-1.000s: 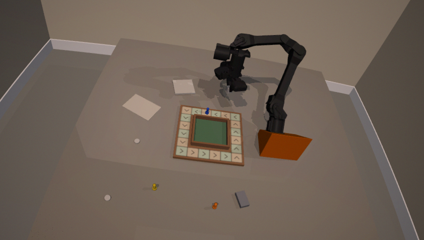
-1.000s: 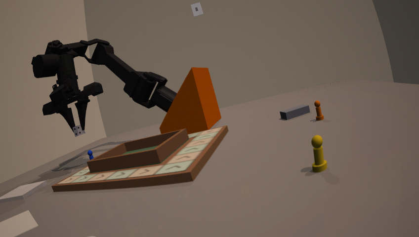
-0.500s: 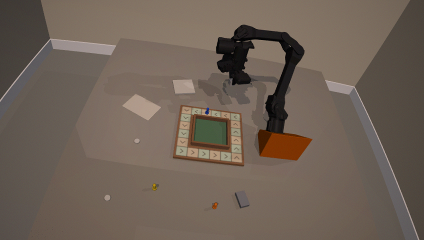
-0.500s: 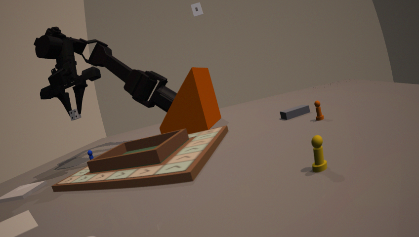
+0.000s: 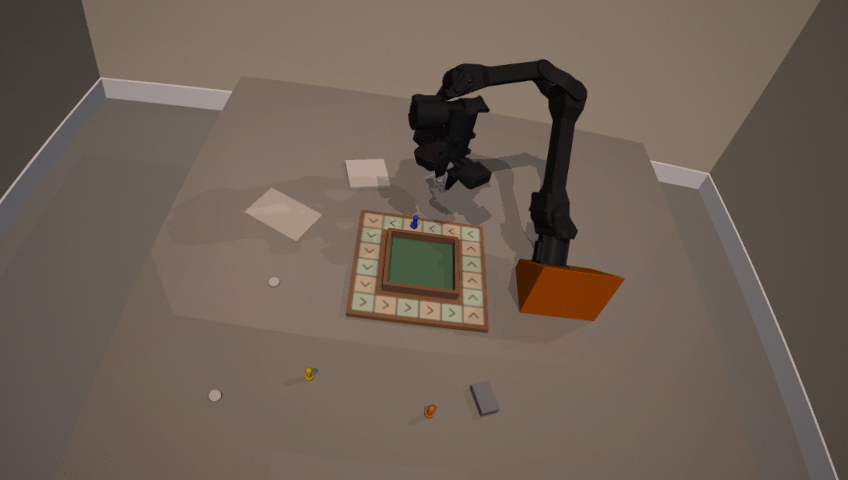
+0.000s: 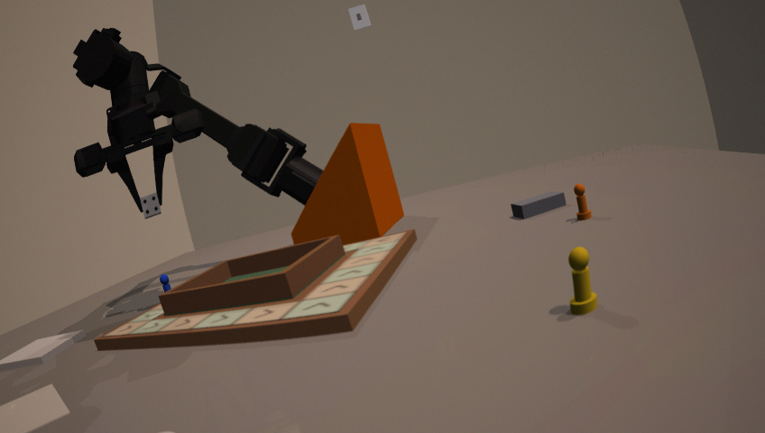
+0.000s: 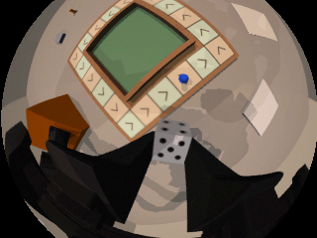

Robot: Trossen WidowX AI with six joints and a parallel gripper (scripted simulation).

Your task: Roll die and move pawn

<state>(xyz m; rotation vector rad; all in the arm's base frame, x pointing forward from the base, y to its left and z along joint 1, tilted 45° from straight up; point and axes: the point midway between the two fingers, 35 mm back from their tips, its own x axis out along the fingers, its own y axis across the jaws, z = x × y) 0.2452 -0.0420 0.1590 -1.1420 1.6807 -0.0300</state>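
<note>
My gripper tip is 4 cm short of the blue pawn, 3 cm to the right of it and 10 cm above it. Round my gripper tip: green tray floor: 2 cm ahead, 14 cm to the left, 12 cm below; white die: right at my gripper tip; grey block: 11 cm behind, 43 cm to the left, 12 cm below.
</note>
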